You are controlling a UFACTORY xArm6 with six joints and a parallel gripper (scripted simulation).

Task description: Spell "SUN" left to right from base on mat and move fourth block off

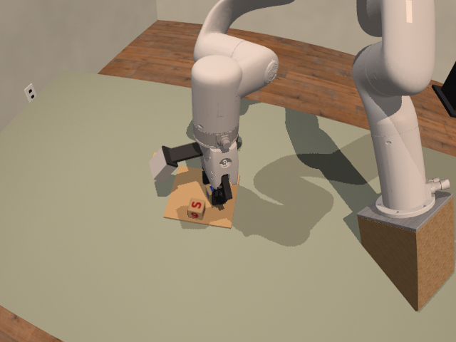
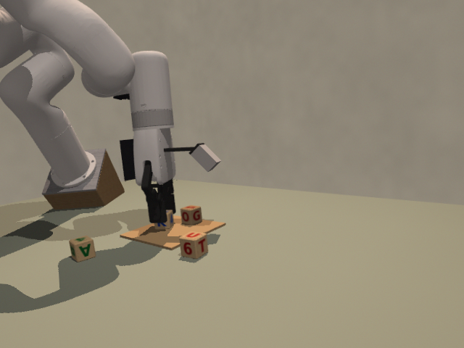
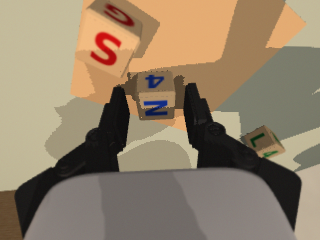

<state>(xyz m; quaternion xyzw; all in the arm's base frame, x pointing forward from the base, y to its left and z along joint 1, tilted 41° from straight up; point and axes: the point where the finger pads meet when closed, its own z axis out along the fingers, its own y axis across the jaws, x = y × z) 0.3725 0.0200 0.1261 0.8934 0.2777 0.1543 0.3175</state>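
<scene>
My gripper is now 20 mm above the N block. Also, from my hand: U block (140 mm ahead, 80 mm to the right, 30 mm below); then tan mat (30 mm ahead, 40 mm below); then S block (30 mm ahead, 40 mm to the left, 20 mm below).
</scene>
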